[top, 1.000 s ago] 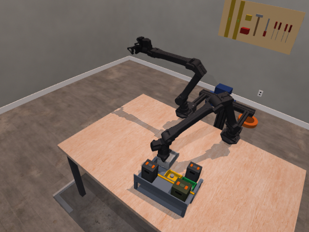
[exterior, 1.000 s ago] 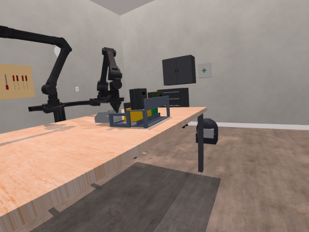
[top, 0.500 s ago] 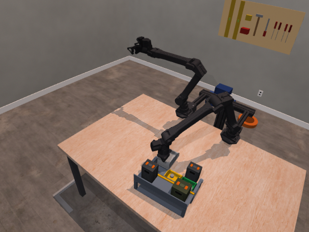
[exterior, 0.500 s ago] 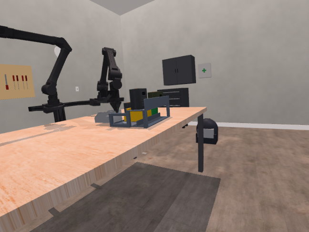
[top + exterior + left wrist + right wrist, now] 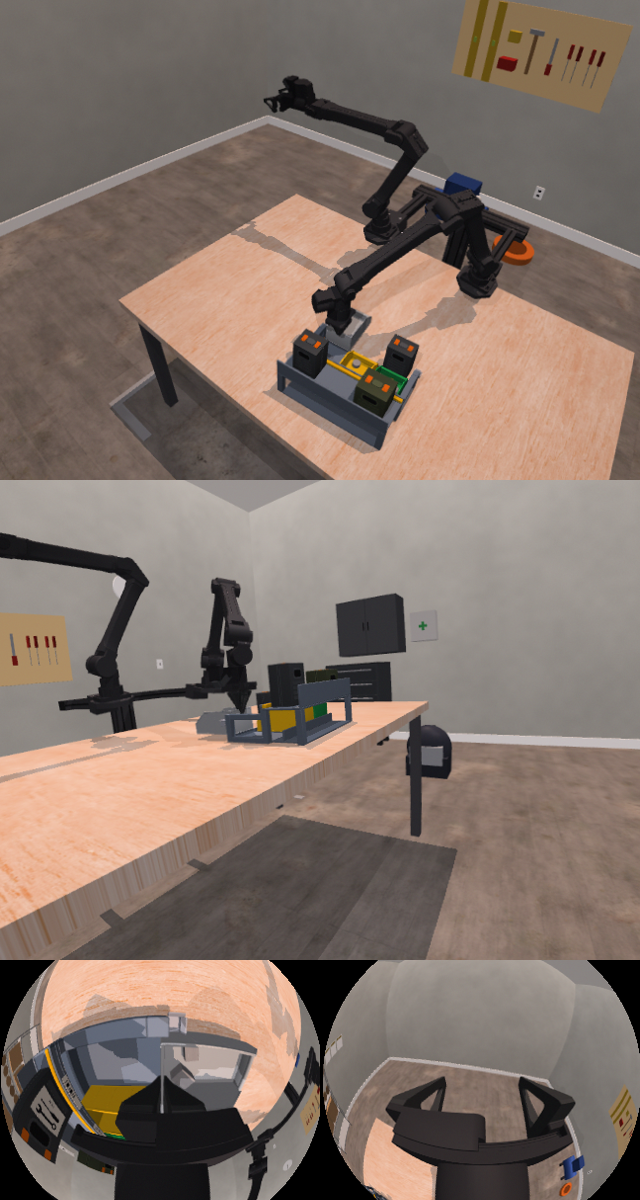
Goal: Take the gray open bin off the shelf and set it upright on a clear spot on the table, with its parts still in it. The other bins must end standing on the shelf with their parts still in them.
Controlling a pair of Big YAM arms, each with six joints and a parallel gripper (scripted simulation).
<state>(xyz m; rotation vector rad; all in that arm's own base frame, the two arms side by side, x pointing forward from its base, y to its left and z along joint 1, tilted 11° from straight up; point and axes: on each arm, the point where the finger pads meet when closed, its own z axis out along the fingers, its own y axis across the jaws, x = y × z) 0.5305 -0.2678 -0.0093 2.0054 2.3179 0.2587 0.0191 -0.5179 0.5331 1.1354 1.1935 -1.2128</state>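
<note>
Right now my left hand is 8 cm past the gray open bin, 1 cm to the left of it and 3 cm above it. The rest, counted from my left hand: yellow bin: 7 cm ahead, 13 cm to the left, 4 cm below; gray shelf: 10 cm ahead, 13 cm to the left, 2 cm below; green bin: 5 cm ahead, 24 cm to the left, 4 cm below.
</note>
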